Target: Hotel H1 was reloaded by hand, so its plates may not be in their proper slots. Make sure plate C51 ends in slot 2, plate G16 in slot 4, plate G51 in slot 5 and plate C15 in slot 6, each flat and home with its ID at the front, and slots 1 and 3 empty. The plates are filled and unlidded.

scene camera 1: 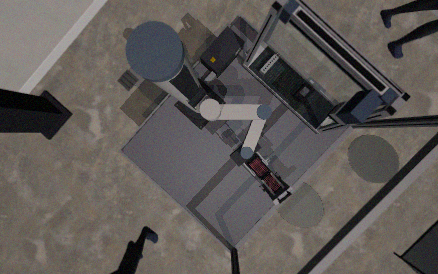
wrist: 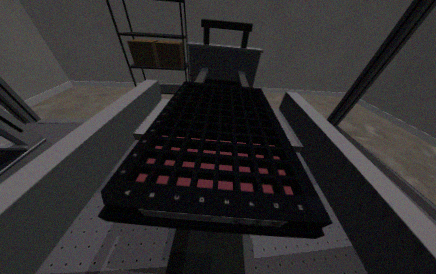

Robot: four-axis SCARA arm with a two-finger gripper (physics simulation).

Labels:
A plate C15 (wrist: 216, 158): 0.06 m from the lens.

